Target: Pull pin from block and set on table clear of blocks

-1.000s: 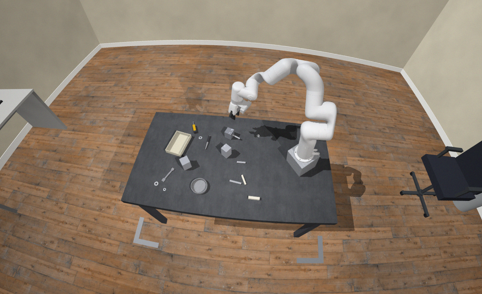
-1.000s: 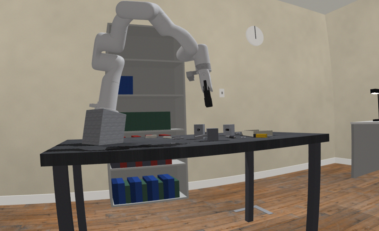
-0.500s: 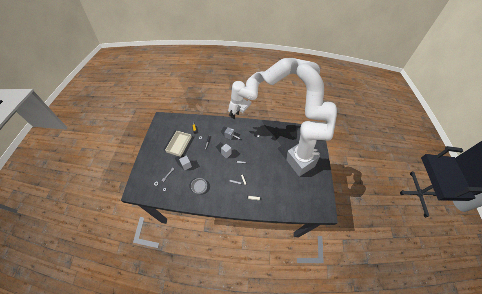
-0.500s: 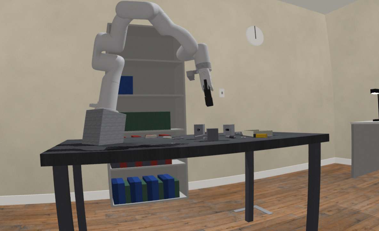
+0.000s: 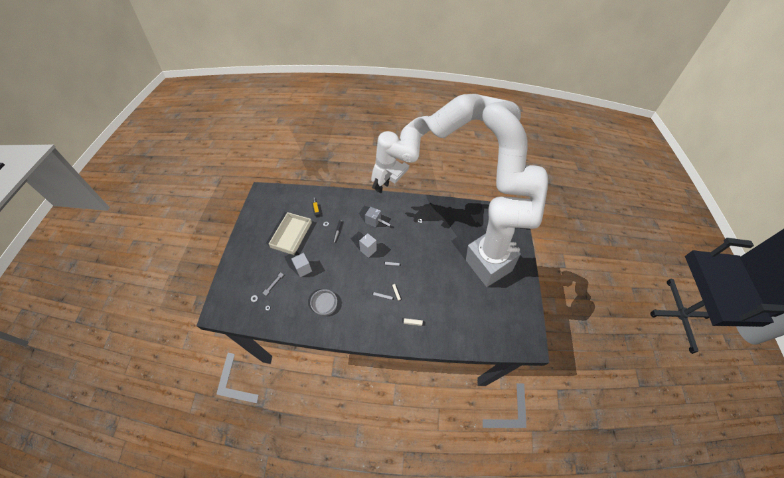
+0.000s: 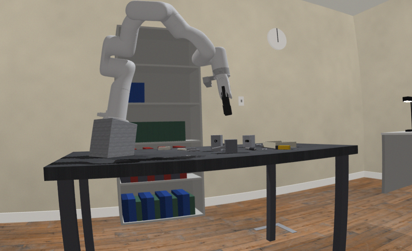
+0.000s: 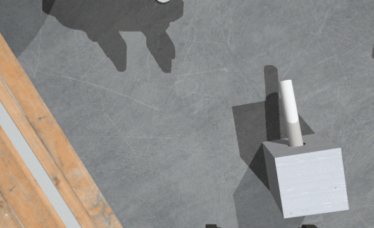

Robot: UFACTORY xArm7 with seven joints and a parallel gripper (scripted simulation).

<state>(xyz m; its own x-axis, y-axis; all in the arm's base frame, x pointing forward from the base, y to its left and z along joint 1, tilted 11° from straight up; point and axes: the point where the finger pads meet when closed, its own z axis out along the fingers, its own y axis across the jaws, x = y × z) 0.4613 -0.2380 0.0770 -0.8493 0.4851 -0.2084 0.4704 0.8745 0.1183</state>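
The pale pin is 1 cm behind my hand, 6 cm to the left of it and 16 cm below it. Round my hand: round dish: 16 cm ahead, 48 cm to the left, 18 cm below; then cream tray: 38 cm ahead, 18 cm to the left, 18 cm below.
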